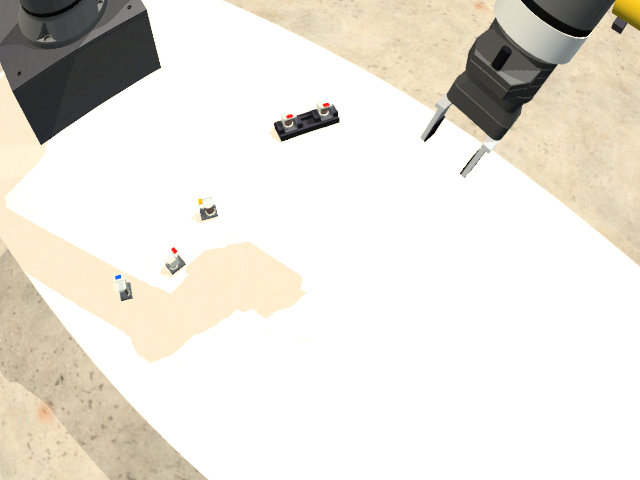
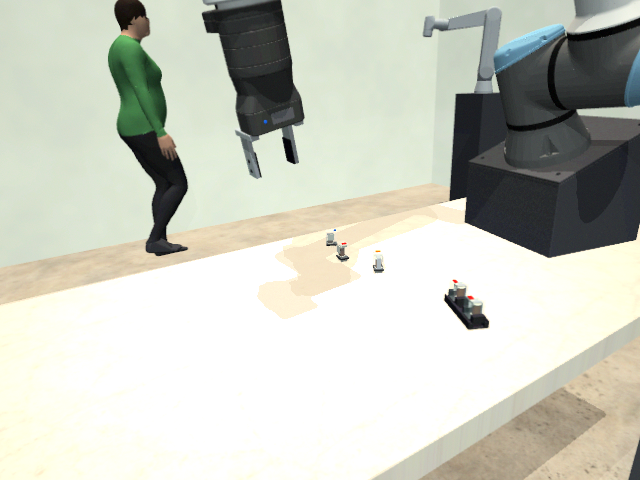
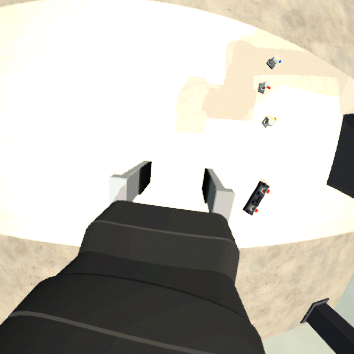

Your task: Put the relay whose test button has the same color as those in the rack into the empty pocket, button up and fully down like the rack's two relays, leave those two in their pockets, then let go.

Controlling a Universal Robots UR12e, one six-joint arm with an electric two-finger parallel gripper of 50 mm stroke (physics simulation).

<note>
The pictures show: the gripper and a black rack.
The gripper also shows in image 1 and in image 3.
</note>
